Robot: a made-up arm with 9 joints. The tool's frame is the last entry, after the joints.
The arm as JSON. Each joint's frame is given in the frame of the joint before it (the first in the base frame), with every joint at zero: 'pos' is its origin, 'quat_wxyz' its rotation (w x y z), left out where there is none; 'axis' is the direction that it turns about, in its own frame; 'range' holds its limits. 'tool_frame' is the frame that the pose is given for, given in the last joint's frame.
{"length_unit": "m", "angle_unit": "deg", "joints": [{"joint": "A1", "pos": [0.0, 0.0, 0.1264], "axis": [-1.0, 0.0, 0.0], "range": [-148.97, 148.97]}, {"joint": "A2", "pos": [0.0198, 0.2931, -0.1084], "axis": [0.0, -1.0, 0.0], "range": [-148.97, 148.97]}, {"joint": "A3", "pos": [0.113, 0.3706, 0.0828], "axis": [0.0, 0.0, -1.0], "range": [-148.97, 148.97]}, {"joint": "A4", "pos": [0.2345, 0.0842, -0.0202], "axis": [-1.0, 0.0, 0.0], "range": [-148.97, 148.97]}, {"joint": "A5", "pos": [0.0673, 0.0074, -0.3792], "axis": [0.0, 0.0, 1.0], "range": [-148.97, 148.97]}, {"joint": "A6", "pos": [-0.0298, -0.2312, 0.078], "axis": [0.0, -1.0, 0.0], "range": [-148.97, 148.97]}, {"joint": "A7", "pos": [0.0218, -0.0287, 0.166], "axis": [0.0, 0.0, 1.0], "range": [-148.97, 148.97]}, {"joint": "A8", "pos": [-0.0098, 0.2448, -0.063], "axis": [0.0, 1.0, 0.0], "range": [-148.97, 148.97]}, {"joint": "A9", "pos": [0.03, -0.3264, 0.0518], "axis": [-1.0, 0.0, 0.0], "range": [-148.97, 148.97]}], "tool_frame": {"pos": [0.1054, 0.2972, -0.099]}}
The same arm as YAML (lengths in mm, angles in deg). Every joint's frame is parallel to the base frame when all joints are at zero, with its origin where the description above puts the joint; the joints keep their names.
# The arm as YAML. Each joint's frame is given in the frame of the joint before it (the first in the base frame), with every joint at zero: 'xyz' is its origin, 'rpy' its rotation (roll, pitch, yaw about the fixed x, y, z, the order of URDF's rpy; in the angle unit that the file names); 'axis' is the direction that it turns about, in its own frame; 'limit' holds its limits. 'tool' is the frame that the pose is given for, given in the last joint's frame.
units:
  length: mm
  angle: deg
joints:
  - name: A1
    type: revolute
    origin:
      xyz: [0.0, 0.0, 126.4]
      rpy: [0.0, 0.0, 0.0]
    axis: "-x"
    limit:
      lower: -148.97
      upper: 148.97
  - name: A2
    type: revolute
    origin:
      xyz: [19.8, 293.1, -108.4]
      rpy: [0.0, 0.0, 0.0]
    axis: "-y"
    limit:
      lower: -148.97
      upper: 148.97
  - name: A3
    type: revolute
    origin:
      xyz: [113.0, 370.6, 82.8]
      rpy: [0.0, 0.0, 0.0]
    axis: "-z"
    limit:
      lower: -148.97
      upper: 148.97
  - name: A4
    type: revolute
    origin:
      xyz: [234.5, 84.2, -20.2]
      rpy: [0.0, 0.0, 0.0]
    axis: "-x"
    limit:
      lower: -148.97
      upper: 148.97
  - name: A5
    type: revolute
    origin:
      xyz: [67.3, 7.4, -379.2]
      rpy: [0.0, 0.0, 0.0]
    axis: "+z"
    limit:
      lower: -148.97
      upper: 148.97
  - name: A6
    type: revolute
    origin:
      xyz: [-29.8, -231.2, 78.0]
      rpy: [0.0, 0.0, 0.0]
    axis: "-y"
    limit:
      lower: -148.97
      upper: 148.97
  - name: A7
    type: revolute
    origin:
      xyz: [21.8, -28.7, 166.0]
      rpy: [0.0, 0.0, 0.0]
    axis: "+z"
    limit:
      lower: -148.97
      upper: 148.97
  - name: A8
    type: revolute
    origin:
      xyz: [-9.8, 244.8, -63.0]
      rpy: [0.0, 0.0, 0.0]
    axis: "+y"
    limit:
      lower: -148.97
      upper: 148.97
  - name: A9
    type: revolute
    origin:
      xyz: [30.0, -326.4, 51.8]
      rpy: [0.0, 0.0, 0.0]
    axis: "-x"
    limit:
      lower: -148.97
      upper: 148.97
tool:
  origin:
    xyz: [105.4, 297.2, -99.0]
    rpy: [0.0, 0.0, 0.0]

